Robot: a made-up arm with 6 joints.
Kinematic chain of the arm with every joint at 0, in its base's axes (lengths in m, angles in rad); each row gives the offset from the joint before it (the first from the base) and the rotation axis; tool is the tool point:
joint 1: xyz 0 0 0.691 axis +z
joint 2: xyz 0.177 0 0 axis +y
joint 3: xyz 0 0 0.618 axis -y
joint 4: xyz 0 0 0.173 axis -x
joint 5: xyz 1.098 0 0 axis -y
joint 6: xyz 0.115 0 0 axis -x
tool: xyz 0 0 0
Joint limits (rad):
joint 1: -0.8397..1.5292
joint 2: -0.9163..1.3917
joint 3: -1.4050..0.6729
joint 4: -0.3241..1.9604
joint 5: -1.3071..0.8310
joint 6: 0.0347..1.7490
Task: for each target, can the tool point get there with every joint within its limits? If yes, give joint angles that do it. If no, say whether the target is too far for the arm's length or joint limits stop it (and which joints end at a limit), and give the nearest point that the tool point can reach.
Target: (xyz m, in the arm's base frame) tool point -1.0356 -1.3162 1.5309
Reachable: no: joint limits stop it (at a limit: joint 2, joint 3, joint 5) | nearest point -0.3666 -0.4659 2.2378 | short by 1.292 m
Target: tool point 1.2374 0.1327 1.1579
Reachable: yes | joints 0.0906 -0.2443 -0.4985 1.3502 0.1807 0.6962
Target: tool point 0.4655 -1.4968 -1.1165
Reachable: no: too far | nearest point 0.7290 -0.9132 -0.3419 | short by 1.005 m
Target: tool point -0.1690 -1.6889 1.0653
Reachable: no: joint limits stop it (at a limit: joint 1, joint 5) | nearest point 0.6815 -0.9261 1.0653 | short by 1.142 m
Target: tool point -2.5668 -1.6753 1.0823
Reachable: no: too far | nearest point -0.4964 -0.3240 2.2378 | short by 2.729 m
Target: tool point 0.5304 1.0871 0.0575
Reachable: yes | joints 1.1334 0.8901 -0.2525 0.2070 -1.0078 0.6720
